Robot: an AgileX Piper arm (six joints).
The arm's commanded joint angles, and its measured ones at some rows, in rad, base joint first. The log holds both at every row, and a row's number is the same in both.
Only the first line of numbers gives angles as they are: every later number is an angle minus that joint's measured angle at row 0.
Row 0, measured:
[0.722 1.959 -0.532 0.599 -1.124 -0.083]
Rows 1 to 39, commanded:
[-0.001 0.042 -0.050 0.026 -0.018 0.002]
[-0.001 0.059 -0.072 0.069 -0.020 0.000]
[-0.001 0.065 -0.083 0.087 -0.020 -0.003]
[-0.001 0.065 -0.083 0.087 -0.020 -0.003]
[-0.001 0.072 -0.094 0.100 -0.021 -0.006]
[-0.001 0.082 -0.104 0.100 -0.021 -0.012]
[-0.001 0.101 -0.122 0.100 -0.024 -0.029]
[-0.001 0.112 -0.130 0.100 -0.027 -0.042]
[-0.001 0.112 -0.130 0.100 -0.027 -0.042]
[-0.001 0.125 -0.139 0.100 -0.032 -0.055]
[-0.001 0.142 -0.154 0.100 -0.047 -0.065]
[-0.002 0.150 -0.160 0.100 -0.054 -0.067]
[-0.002 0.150 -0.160 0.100 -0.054 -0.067]
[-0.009 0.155 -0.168 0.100 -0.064 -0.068]
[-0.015 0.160 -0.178 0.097 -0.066 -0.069]
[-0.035 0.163 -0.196 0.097 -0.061 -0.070]
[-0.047 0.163 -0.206 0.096 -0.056 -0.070]
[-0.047 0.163 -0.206 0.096 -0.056 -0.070]
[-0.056 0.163 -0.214 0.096 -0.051 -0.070]
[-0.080 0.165 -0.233 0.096 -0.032 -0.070]
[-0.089 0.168 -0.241 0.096 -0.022 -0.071]
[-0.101 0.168 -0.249 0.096 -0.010 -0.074]
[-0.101 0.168 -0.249 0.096 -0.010 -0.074]
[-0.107 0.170 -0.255 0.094 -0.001 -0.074]
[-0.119 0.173 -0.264 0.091 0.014 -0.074]
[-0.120 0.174 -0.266 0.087 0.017 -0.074]
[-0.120 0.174 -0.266 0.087 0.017 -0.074]
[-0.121 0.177 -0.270 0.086 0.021 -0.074]
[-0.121 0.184 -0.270 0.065 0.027 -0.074]
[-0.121 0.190 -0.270 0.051 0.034 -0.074]
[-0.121 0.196 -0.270 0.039 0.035 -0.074]
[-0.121 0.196 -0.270 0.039 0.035 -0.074]
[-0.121 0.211 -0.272 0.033 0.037 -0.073]
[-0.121 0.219 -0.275 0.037 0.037 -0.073]
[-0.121 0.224 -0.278 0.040 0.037 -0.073]
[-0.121 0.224 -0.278 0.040 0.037 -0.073]
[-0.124 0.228 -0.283 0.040 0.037 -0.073]
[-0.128 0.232 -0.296 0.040 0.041 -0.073]
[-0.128 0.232 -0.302 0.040 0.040 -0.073]
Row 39, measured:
[-0.120 0.231 -0.280 0.052 0.040 -0.066]
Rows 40 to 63, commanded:
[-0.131 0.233 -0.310 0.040 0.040 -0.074]
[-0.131 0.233 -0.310 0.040 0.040 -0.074]
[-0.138 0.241 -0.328 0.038 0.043 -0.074]
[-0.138 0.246 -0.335 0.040 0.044 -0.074]
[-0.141 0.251 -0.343 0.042 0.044 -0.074]
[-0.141 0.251 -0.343 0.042 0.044 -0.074]
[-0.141 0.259 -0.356 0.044 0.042 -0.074]
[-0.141 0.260 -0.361 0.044 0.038 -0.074]
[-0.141 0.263 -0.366 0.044 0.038 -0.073]
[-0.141 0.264 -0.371 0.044 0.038 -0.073]
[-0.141 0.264 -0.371 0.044 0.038 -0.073]
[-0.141 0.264 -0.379 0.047 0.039 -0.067]
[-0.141 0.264 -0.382 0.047 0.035 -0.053]
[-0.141 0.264 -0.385 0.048 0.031 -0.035]
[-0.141 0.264 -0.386 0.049 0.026 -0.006]
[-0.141 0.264 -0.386 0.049 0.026 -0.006]
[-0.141 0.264 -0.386 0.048 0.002 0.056]
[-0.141 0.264 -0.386 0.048 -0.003 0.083]
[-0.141 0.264 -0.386 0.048 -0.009 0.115]
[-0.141 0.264 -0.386 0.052 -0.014 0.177]
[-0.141 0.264 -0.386 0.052 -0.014 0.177]
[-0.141 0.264 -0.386 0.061 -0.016 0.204]
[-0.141 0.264 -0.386 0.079 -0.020 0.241]
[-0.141 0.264 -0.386 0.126 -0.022 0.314]
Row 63, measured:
[-0.130 0.271 -0.357 0.078 0.060 0.208]
